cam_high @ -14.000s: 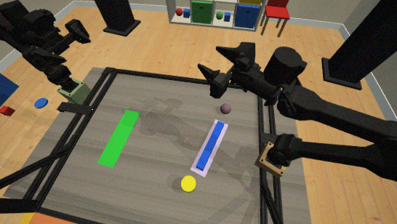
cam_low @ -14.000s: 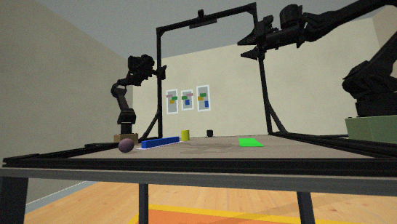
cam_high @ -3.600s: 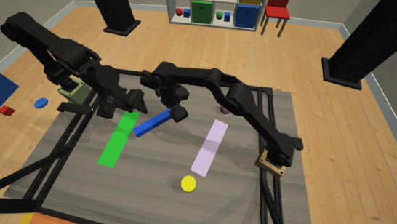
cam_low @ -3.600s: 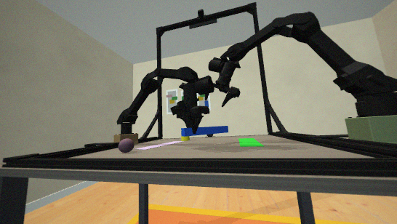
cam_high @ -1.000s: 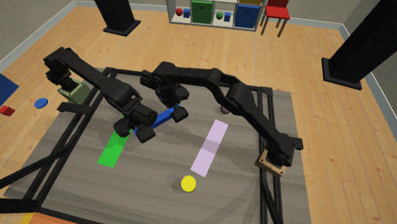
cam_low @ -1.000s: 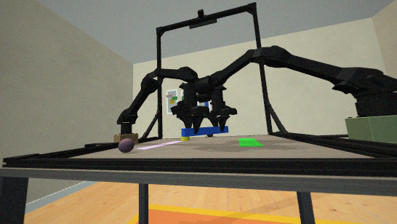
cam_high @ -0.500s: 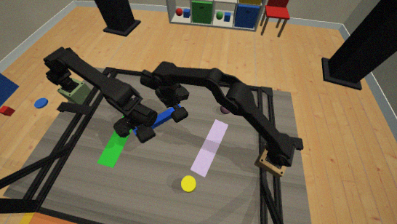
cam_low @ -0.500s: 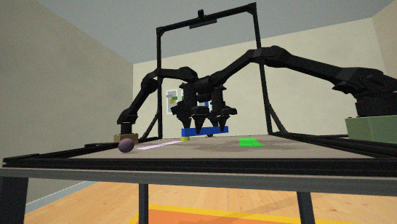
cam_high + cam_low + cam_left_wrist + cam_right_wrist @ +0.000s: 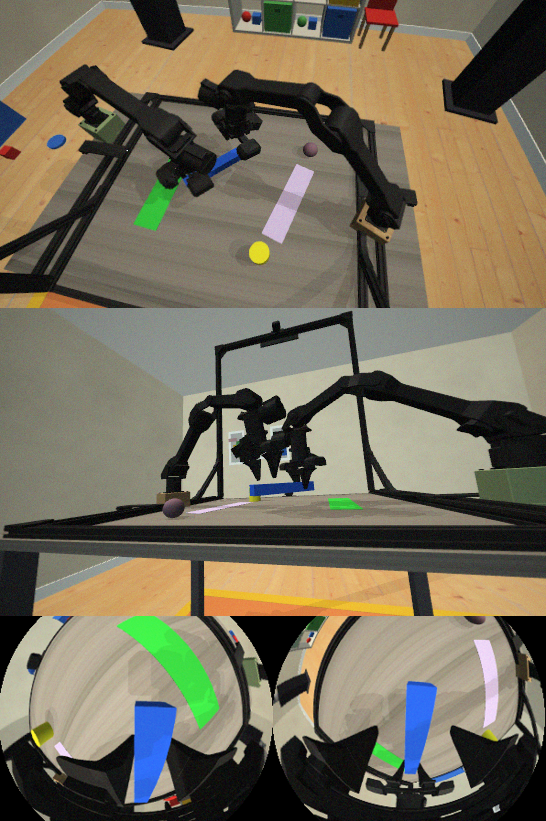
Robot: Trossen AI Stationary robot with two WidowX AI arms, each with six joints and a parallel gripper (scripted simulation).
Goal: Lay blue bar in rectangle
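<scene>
Right now my right hand is 6 cm past the blue bar, 4 cm to the right of it and 6 cm above it. From my right hand the other things lie so: green rectangle: 18 cm behind, 20 cm to the left, 13 cm below; then lavender rectangle: 7 cm behind, 21 cm to the right, 13 cm below.
The blue bar is 6 cm ahead of my left hand, 4 cm to the right of it and 3 cm below it. The rest, counted from my left hand: green rectangle: 5 cm behind, 12 cm to the left, 9 cm below; then lavender rectangle: 5 cm ahead, 30 cm to the right, 9 cm below.
</scene>
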